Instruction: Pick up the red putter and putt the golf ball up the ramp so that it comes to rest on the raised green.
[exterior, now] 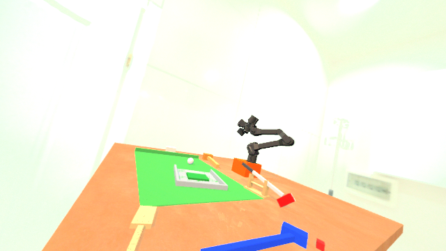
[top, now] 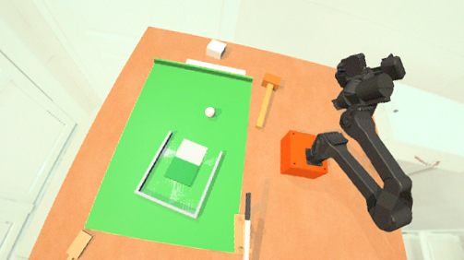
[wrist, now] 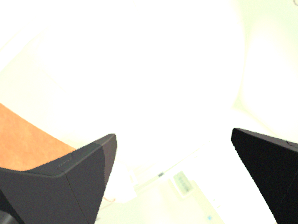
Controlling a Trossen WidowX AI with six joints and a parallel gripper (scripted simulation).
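My gripper tip is now 500 mm to the right of the wooden rack, 350 mm above it and 320 mm short of it. Also, from my gripper tip: white block (510 mm ahead, 360 mm below, 320 mm to the right); red putter (530 mm to the left, 320 mm below, 310 mm ahead); white golf ball (490 mm ahead, 360 mm below, 70 mm to the left).
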